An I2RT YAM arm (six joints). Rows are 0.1 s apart.
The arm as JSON. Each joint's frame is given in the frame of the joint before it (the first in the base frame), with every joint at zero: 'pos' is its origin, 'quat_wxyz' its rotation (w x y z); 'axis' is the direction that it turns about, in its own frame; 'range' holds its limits. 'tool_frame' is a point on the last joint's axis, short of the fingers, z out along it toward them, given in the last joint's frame.
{
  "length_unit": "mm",
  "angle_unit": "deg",
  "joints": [
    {
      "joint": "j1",
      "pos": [
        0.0,
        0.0,
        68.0
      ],
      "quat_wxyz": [
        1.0,
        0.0,
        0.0,
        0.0
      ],
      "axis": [
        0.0,
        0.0,
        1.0
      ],
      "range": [
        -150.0,
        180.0
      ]
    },
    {
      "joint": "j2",
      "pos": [
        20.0,
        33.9,
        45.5
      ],
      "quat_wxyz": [
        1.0,
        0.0,
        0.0,
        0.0
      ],
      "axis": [
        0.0,
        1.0,
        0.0
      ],
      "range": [
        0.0,
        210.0
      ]
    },
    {
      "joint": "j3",
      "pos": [
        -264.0,
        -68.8,
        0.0
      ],
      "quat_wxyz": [
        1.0,
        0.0,
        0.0,
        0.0
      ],
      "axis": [
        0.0,
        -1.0,
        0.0
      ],
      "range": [
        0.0,
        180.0
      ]
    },
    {
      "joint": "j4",
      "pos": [
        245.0,
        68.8,
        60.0
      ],
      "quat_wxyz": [
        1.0,
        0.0,
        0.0,
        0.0
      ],
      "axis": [
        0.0,
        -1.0,
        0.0
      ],
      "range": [
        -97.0,
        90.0
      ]
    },
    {
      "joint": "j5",
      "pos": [
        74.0,
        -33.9,
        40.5
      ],
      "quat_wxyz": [
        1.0,
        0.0,
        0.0,
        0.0
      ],
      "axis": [
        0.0,
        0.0,
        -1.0
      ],
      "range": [
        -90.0,
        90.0
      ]
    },
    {
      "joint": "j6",
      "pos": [
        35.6,
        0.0,
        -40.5
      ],
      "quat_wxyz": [
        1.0,
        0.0,
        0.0,
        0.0
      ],
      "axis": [
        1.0,
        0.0,
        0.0
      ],
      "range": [
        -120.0,
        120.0
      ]
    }
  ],
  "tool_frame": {
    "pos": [
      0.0,
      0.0,
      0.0
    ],
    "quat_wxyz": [
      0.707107,
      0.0,
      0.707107,
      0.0
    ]
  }
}
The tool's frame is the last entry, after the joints.
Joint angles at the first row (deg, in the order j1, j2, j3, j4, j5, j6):
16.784 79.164 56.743 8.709 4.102 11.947
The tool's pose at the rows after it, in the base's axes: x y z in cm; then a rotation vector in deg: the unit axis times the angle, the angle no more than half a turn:
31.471, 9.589, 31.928, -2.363, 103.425, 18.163
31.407, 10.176, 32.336, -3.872, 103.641, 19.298
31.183, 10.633, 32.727, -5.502, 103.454, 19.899
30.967, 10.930, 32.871, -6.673, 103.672, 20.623
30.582, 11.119, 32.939, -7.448, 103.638, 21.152
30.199, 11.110, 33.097, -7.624, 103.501, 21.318
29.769, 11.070, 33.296, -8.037, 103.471, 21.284
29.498, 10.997, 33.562, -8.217, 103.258, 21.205
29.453, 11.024, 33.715, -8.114, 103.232, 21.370
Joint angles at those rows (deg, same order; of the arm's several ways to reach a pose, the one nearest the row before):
17.291 79.450 58.989 7.629 3.193 12.126
18.221 79.613 60.126 6.488 2.491 11.960
19.047 79.366 60.750 5.778 2.021 11.346
19.593 79.112 60.969 5.085 1.407 11.110
20.104 78.428 60.568 4.827 1.127 10.987
20.325 77.578 60.206 4.475 1.146 10.986
20.526 76.611 59.920 3.790 1.142 10.733
20.577 75.938 59.939 3.286 1.164 10.547
20.655 75.849 60.200 2.982 1.186 10.717

